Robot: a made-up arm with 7 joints. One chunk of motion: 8 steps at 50 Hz.
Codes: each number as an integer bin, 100 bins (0 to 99) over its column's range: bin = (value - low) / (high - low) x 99, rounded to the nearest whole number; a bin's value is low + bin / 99 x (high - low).
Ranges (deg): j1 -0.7..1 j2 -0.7..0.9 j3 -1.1..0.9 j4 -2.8..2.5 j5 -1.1..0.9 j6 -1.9..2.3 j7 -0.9..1
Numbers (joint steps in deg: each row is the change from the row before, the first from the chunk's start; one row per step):
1: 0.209 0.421 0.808 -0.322 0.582 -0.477 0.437
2: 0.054 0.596 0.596 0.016 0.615 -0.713 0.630
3: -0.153 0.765 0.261 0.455 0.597 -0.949 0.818
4: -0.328 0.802 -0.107 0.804 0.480 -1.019 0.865
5: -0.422 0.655 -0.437 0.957 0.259 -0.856 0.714
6: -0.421 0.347 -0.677 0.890 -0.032 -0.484 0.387
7: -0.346 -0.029 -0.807 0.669 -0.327 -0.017 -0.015
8: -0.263 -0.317 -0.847 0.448 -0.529 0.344 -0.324
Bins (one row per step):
1: 53 69 94 46 83 34 70
2: 44 80 84 53 85 28 80
3: 32 91 67 61 84 22 90
4: 22 93 49 67 78 21 92
5: 16 84 33 70 67 25 84
6: 16 65 21 69 53 33 67
7: 21 42 15 65 38 44 46
8: 25 24 13 61 28 53 30

